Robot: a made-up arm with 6 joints.
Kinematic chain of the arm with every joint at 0, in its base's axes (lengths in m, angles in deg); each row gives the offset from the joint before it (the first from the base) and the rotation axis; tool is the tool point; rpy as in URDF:
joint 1: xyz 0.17 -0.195 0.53 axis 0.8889 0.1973 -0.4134
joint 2: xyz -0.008 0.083 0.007 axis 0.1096 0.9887 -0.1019
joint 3: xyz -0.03 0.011 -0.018 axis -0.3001 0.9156 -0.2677
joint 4: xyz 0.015 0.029 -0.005 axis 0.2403 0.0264 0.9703
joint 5: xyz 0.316 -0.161 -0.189 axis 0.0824 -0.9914 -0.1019
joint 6: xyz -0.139 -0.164 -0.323 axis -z
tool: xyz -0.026 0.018 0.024 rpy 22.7 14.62 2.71
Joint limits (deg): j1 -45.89..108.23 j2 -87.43..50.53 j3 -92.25..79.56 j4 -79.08..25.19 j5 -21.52..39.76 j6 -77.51..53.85
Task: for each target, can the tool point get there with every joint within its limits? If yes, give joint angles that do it. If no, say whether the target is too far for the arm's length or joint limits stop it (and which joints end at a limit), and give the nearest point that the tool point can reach.
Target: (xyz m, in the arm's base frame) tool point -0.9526 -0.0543 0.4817
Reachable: no: too far | nearest point -0.5732 -0.1037 0.5008 | short by 0.383 m
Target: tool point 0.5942 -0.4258 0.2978
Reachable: yes | joints 71.51 -53.77 -67.68 -56.63 -2.04 29.97
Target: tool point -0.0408 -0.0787 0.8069
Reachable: no: joint limits stop it (at a limit: joint 1, joint 3, joint 5) | nearest point -0.1047 -0.0577 0.9204 | short by 0.132 m
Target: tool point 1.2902 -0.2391 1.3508
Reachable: no: too far | nearest point 0.7659 -0.2213 0.9795 | short by 0.643 m
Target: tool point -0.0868 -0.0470 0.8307
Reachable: no: joint limits stop it (at a limit: joint 1, joint 3, joint 5) | nearest point -0.1307 -0.0306 0.8991 | short by 0.083 m
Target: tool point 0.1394 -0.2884 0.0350
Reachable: yes | joints 15.06 -13.94 -19.69 -60.61 -10.87 28.22
